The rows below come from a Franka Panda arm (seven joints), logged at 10 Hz.
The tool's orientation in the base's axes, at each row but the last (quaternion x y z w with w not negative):
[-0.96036 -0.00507 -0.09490 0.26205]
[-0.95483 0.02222 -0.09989 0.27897]
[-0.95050 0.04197 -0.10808 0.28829]
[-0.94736 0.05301 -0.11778 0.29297]
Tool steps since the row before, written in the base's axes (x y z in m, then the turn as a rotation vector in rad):
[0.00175 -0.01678 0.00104 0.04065 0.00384 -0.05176]
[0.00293 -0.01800 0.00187 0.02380 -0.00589 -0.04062]
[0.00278 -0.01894 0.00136 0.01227 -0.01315 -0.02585]
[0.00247 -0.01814 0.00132 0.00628 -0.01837 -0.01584]
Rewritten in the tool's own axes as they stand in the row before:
[0.00258 0.01406 -0.00903 0.03019 0.02511 0.05296]
[0.00497 0.01421 -0.01046 0.01663 0.02710 0.03521]
[0.00564 0.01492 -0.01067 0.00912 0.02510 0.01668]
[0.00571 0.01410 -0.01027 0.00614 0.02391 0.00431]

